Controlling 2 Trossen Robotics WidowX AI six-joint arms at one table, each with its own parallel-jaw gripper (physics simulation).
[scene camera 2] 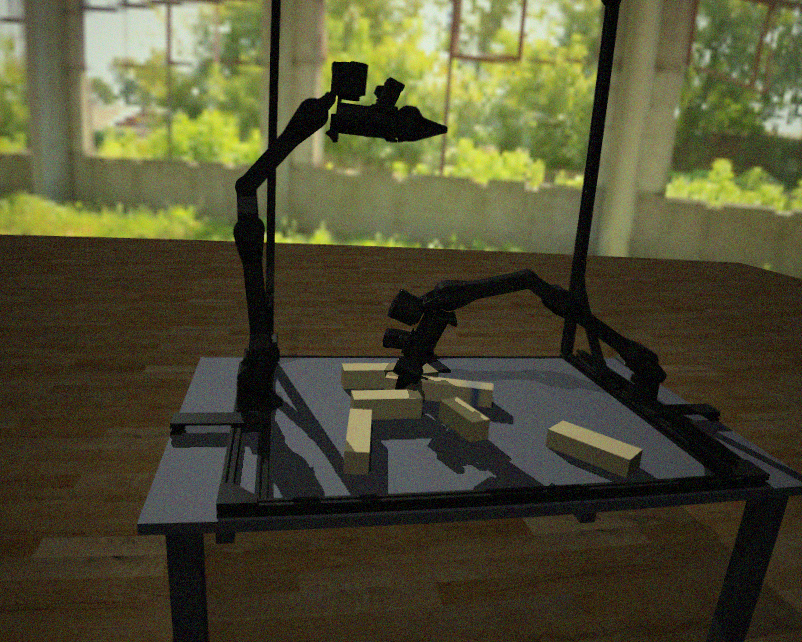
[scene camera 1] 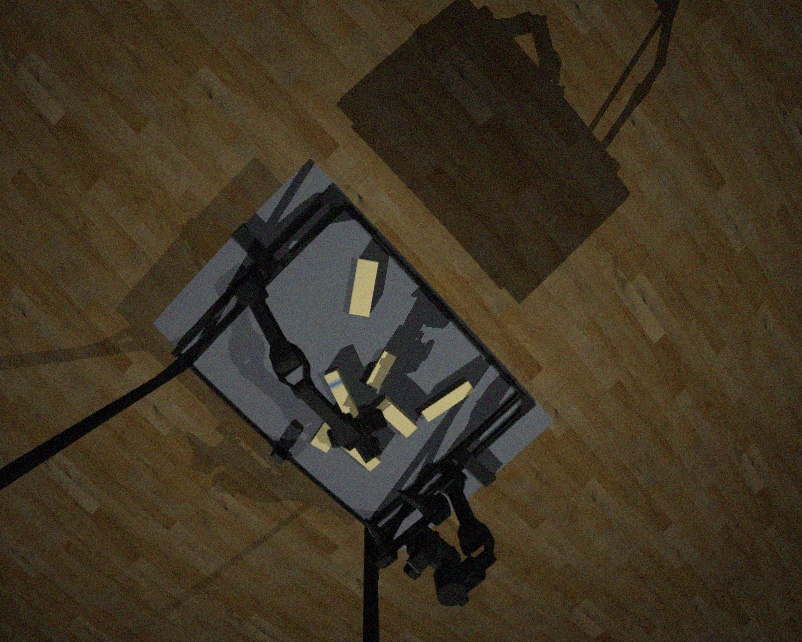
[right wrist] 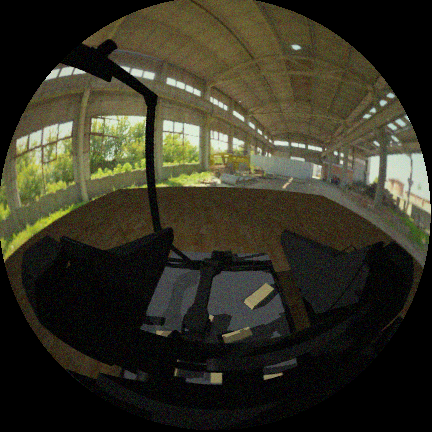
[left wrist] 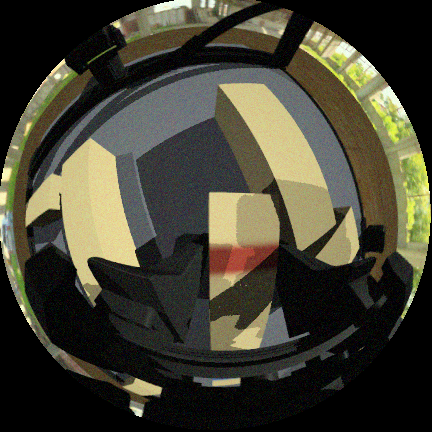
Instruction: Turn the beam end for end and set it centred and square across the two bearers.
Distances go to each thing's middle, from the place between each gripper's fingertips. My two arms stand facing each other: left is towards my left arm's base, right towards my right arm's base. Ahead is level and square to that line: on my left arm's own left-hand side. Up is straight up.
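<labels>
My right hand is 58 cm above the beam (scene camera 2: 473, 393), and it is also 7 cm past the beam and 6 cm to the right of it. Counted from my left hand, I see the beam 30 mm ahead and 90 mm to the left.
</labels>
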